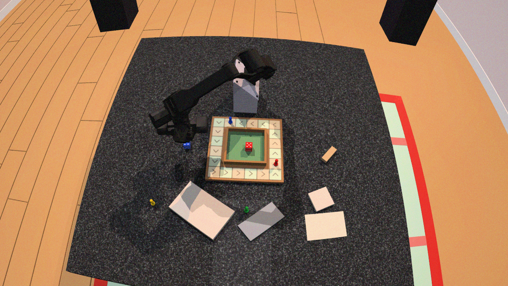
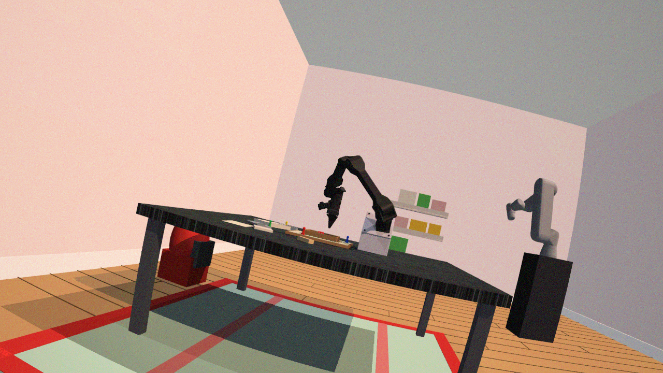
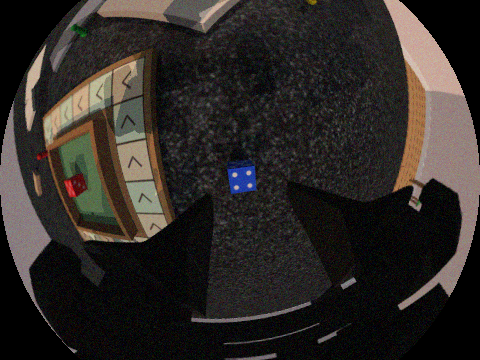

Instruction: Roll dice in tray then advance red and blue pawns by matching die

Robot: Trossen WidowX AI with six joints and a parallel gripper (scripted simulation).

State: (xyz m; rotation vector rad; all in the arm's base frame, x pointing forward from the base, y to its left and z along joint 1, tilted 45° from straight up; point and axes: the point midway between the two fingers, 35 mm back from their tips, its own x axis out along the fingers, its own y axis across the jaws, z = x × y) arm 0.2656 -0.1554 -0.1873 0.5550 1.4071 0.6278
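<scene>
Right now my gripper tip is 8 cm short of the red pawn, 34 cm to the right of it and 3 cm above it. From my gripper tip the other things lie so: blue pawn (11 cm behind, 17 cm to the left, 3 cm below); then yellow pawn (25 cm ahead, 11 cm to the right, 4 cm below); then green pawn (26 cm ahead, 23 cm to the left, 4 cm below).
</scene>
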